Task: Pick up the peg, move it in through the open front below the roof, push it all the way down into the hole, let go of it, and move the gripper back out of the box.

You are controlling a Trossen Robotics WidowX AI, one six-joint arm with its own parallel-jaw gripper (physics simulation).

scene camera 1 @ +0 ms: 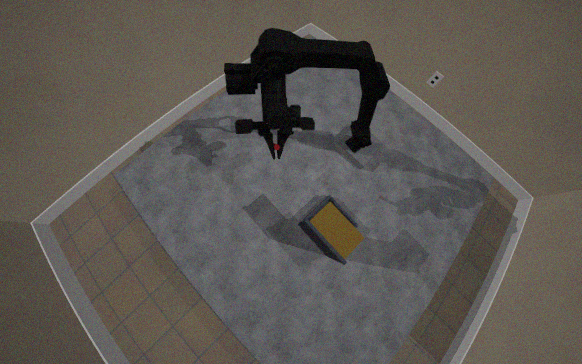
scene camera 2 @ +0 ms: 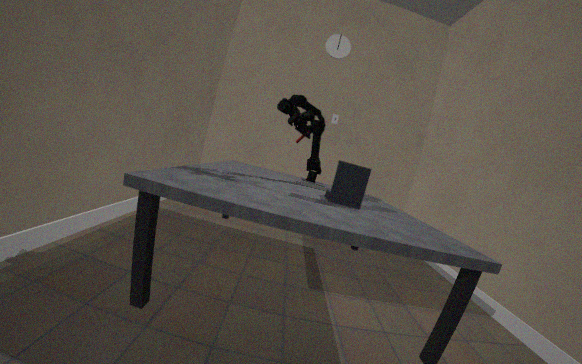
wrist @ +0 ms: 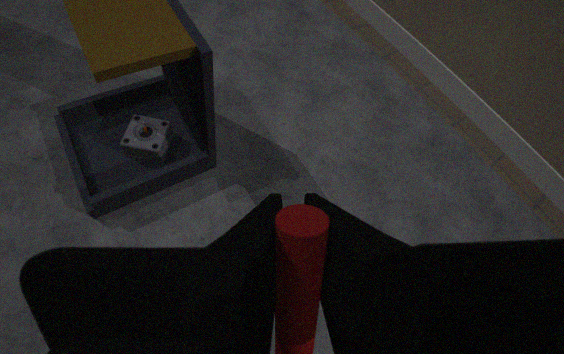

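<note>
The red peg is held between the fingertips of my gripper, which is shut on it high above the table. In scene camera 2 the peg slants downward. The dark grey box stands on the table, apart from the gripper, with its yellow roof. In the wrist view the box is at the upper left with its open front showing. A light grey block with a round hole is on the box floor below the roof.
The grey table carries the box and the arm's base. Shadows of the arm and box lie across the table top. The box's side walls and low front rim surround the block.
</note>
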